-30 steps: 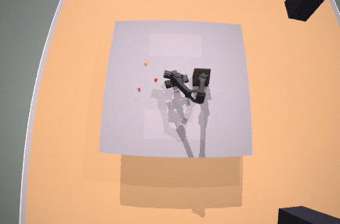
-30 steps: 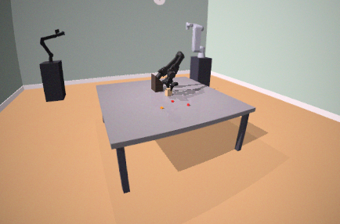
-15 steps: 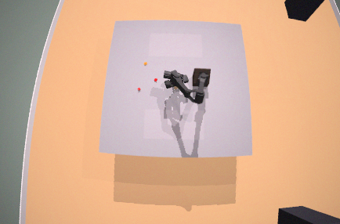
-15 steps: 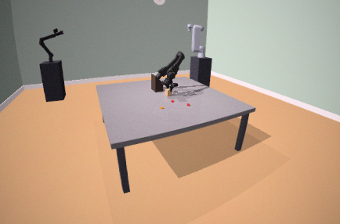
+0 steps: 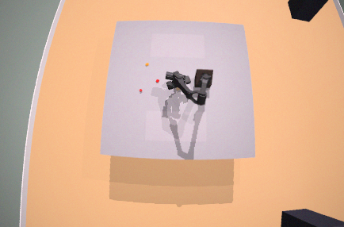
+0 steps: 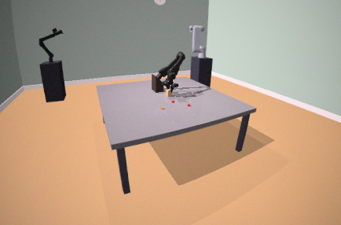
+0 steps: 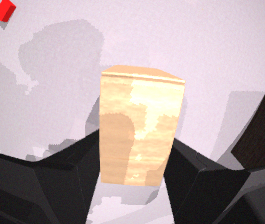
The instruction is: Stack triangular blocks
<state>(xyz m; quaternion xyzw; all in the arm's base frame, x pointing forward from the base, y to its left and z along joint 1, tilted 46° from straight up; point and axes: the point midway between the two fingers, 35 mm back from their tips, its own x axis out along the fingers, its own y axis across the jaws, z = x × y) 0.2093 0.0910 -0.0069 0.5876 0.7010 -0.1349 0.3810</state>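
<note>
Right now my gripper tip is 10 mm to the right of the triangular block and 10 mm below it. Round my gripper tip: orange piece 280 mm ahead, 200 mm to the right, 30 mm below.
</note>
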